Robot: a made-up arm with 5 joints.
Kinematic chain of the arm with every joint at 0, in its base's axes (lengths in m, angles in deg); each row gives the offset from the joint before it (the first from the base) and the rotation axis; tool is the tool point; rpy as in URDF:
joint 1: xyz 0.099 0 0.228 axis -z
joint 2: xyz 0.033 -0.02 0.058 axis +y
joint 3: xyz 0.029 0 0.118 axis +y
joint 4: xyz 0.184 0 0.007 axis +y
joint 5: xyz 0.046 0.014 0 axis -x
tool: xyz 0 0 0 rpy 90 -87.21 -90
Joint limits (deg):
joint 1: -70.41..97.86
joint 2: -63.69..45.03
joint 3: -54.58..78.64
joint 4: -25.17..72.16
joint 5: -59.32..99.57
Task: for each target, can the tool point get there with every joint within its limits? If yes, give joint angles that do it. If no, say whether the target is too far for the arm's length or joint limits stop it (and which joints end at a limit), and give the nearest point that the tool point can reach.
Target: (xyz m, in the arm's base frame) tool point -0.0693 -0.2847 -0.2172
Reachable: no: too far | nearest point 0.0654 -0.1998 0.1283 | short by 0.380 m
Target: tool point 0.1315 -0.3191 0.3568
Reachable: yes | joints 83.12 21.01 -19.37 40.27 -28.55
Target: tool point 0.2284 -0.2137 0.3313
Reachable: yes | joints 57.42 -13.39 32.11 12.41 72.45
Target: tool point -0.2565 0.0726 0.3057
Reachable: no: joint limits stop it (at a limit: joint 2, joint 3, joint 4) | nearest point -0.0874 0.0381 0.5504 | short by 0.299 m
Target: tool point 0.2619 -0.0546 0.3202
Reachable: yes | joints 16.53 -43.15 54.29 58.02 -3.58
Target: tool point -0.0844 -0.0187 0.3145
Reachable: no: joint limits stop it (at a limit: joint 1, joint 2, joint 3, joint 4) | nearest point 0.0764 -0.1200 0.2777 | short by 0.194 m
